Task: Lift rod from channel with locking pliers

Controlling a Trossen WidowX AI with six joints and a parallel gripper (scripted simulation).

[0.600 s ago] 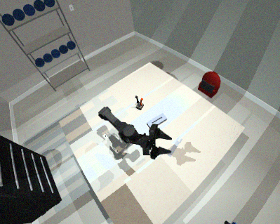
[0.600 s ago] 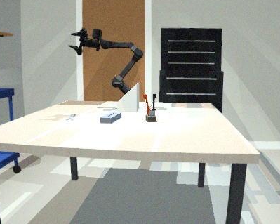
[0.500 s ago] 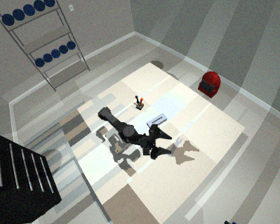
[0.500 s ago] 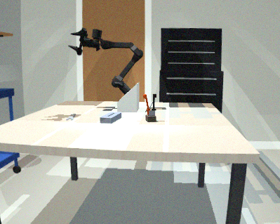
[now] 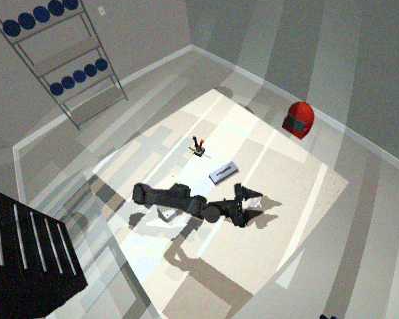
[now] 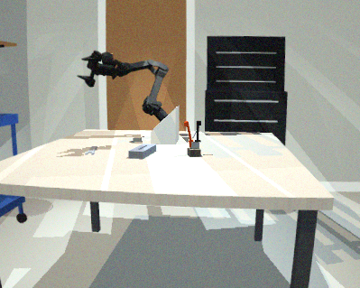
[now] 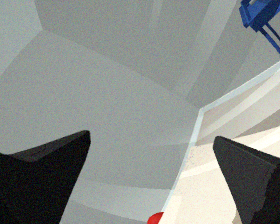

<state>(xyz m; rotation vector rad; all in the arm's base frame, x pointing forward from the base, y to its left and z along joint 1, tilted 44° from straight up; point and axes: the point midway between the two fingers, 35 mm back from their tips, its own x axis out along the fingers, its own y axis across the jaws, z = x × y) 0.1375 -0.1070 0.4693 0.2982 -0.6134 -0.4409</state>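
The holster is 580 mm to the left of my gripper tip, 400 mm below it and 180 mm ahead of it. Round my gripper tip: grey channel block: 390 mm below, 340 mm to the left, 160 mm ahead; flat forked metal piece: 410 mm below, 110 mm ahead, 80 mm to the left.
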